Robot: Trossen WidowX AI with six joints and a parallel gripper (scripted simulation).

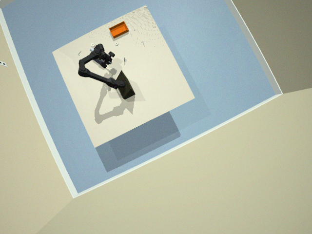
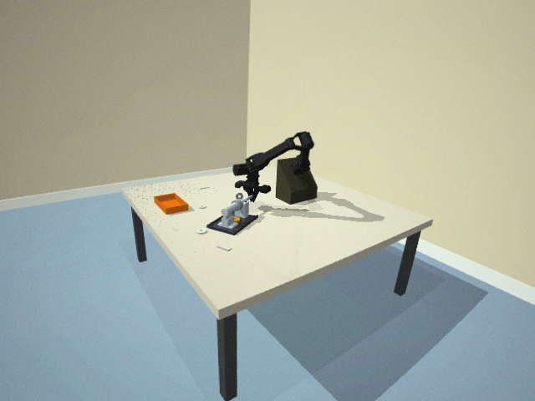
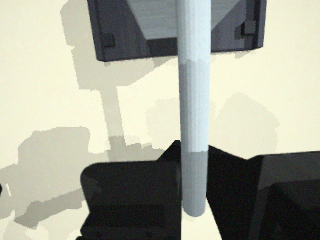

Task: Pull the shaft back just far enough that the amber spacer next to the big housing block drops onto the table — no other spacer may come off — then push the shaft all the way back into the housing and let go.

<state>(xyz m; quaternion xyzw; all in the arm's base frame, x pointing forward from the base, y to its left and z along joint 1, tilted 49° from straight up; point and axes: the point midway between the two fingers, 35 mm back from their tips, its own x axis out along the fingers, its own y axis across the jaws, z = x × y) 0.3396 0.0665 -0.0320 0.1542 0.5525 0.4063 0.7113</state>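
Right now the pale grey shaft is 70 mm ahead of my gripper tip, 30 mm to the left of it and 40 mm above it. Round my gripper tip: amber spacer 170 mm ahead, 80 mm to the left, 30 mm below; then orange tray 330 mm ahead, 280 mm to the right, 30 mm below.
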